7 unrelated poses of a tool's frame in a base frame.
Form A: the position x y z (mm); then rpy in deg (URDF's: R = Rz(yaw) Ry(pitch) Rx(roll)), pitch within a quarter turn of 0, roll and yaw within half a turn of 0.
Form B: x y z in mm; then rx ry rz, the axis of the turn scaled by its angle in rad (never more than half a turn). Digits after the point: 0 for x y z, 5 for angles.
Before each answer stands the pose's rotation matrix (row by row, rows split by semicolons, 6 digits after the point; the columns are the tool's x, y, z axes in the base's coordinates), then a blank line. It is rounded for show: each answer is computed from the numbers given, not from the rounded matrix.
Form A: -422 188 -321 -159.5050 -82.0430 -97.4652
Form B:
-0.017985 -0.973815 0.226630; -0.137257 -0.222115 -0.965311; 0.990372 -0.048468 -0.129668

-422 188 -321 1.46289 -1.21861 1.33479
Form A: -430 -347 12 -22.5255 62.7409 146.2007
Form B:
-0.380607 -0.230852 -0.895459; 0.254787 -0.957037 0.138432; -0.888944 -0.175463 0.423073

-430 -347 12 -1.54604 -0.03208 2.39193
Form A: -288 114 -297 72.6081 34.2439 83.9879
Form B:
0.086582 -0.241018 0.966651; 0.822103 0.565344 0.067324; -0.562717 0.788857 0.247090

-288 114 -297 0.58566 1.24137 0.86292
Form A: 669 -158 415 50.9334 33.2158 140.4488
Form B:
-0.645076 -0.729247 0.228202; 0.532728 -0.215111 0.818491; -0.547794 0.649558 0.527253

669 -158 415 -0.26061 1.19712 1.94683
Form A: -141 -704 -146 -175.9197 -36.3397 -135.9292
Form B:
-0.578749 -0.724078 -0.375181; -0.560275 0.687333 -0.462240; 0.592571 -0.057316 -0.803476

-141 -704 -146 0.98468 -2.35334 0.39833
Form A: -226 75 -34 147.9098 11.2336 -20.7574
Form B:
0.917174 -0.203487 -0.342615; -0.347622 -0.828899 -0.438276; -0.194810 0.521075 -0.830981

-226 75 -34 2.56992 -0.39594 -0.38611
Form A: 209 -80 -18 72.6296 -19.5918 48.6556
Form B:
0.622339 -0.435538 0.650384; 0.707288 -0.043043 -0.705614; 0.335317 0.899140 0.281263

209 -80 -18 1.31957 0.25908 0.93973
